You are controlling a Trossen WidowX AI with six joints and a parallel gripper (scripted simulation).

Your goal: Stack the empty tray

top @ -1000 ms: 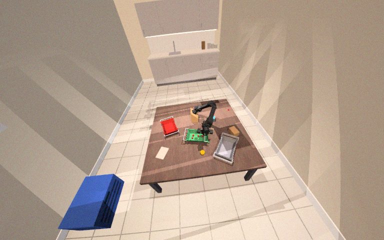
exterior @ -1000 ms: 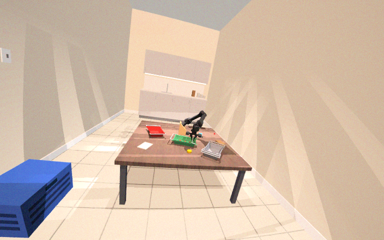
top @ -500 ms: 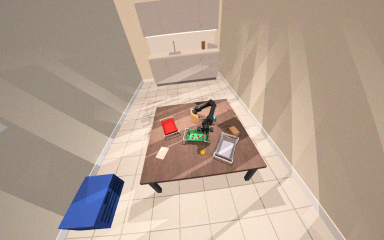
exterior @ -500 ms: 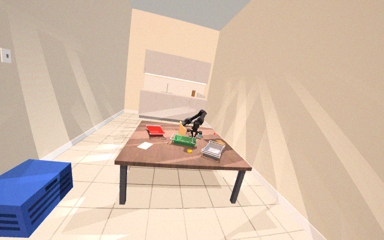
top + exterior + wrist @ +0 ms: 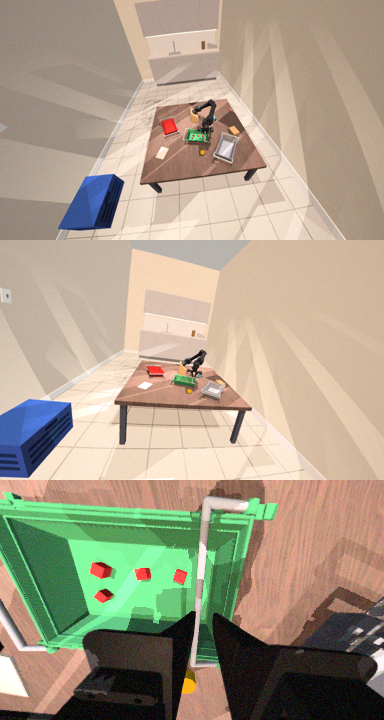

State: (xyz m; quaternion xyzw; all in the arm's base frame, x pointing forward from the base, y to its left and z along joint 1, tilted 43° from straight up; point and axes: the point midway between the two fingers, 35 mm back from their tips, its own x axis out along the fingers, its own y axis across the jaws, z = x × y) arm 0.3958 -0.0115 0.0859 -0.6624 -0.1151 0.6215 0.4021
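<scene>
Now: the red tray 31 cm behind my gripper tip, 44 cm to the right of it and 4 cm below it. Round my gripper tip: cyan cube 30 cm behind, 22 cm to the left, 7 cm below; then small red block 22 cm behind, 3 cm to the left, 8 cm below; then yellow disc 19 cm ahead, 9 cm to the right, 8 cm below.
</scene>
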